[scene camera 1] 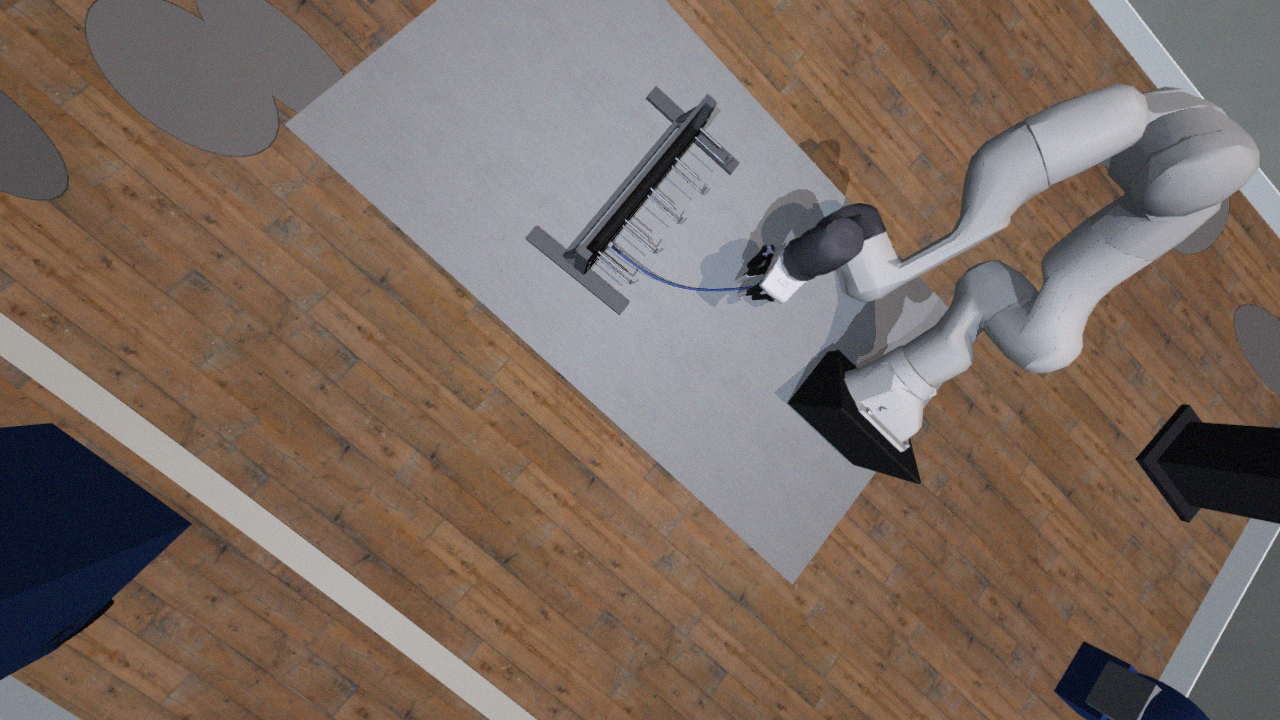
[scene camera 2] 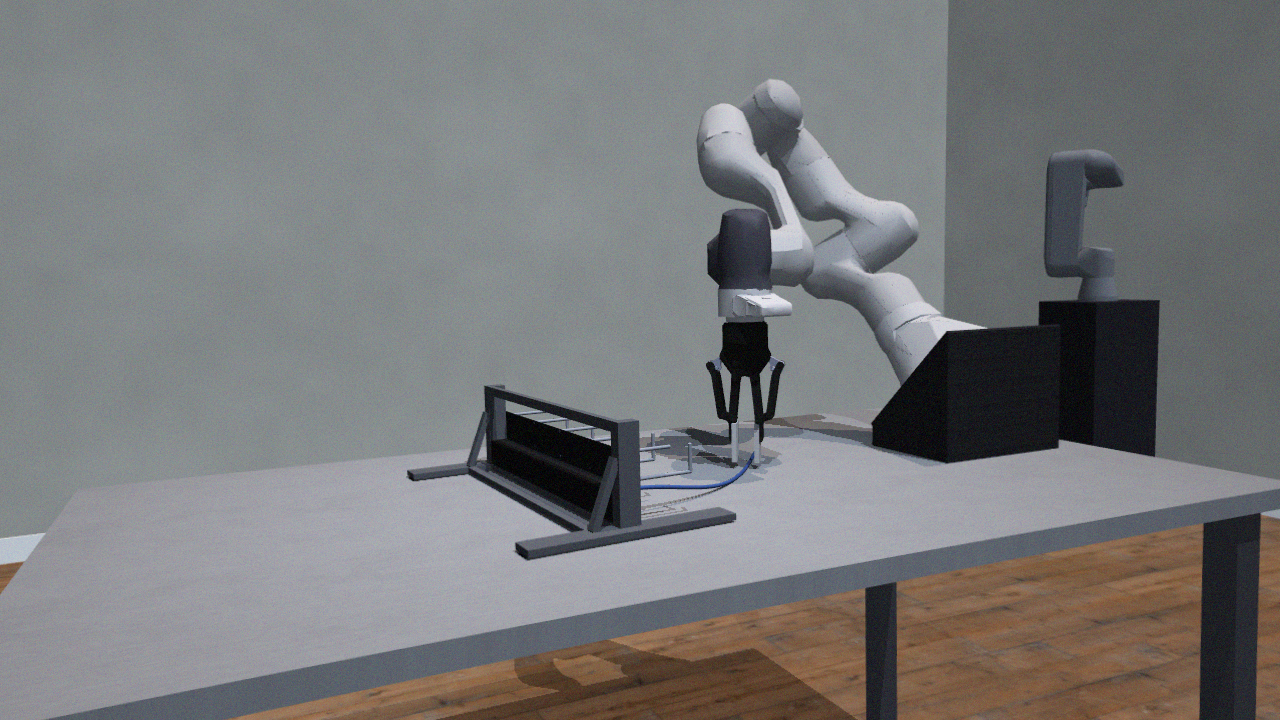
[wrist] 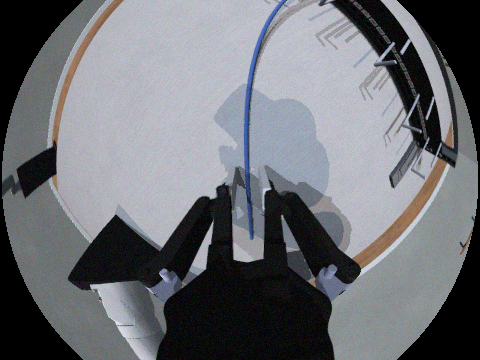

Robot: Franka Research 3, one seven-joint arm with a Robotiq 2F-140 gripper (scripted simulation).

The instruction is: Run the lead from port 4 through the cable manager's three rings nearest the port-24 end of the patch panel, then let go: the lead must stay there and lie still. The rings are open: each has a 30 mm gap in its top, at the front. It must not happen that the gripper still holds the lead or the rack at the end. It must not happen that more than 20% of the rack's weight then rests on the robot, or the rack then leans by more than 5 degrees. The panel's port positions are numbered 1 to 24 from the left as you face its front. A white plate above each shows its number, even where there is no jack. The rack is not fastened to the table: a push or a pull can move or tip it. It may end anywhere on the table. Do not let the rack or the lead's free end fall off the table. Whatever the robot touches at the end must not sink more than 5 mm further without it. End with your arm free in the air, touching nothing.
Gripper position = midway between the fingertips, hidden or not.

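The gripper (scene camera 2: 746, 461) is visible, and it also appears in scene camera 1 (scene camera 1: 741, 287) and in the wrist view (wrist: 247, 175). A rack (scene camera 2: 600, 482) is there too, and scene camera 1 likewise shows the rack (scene camera 1: 577, 266).
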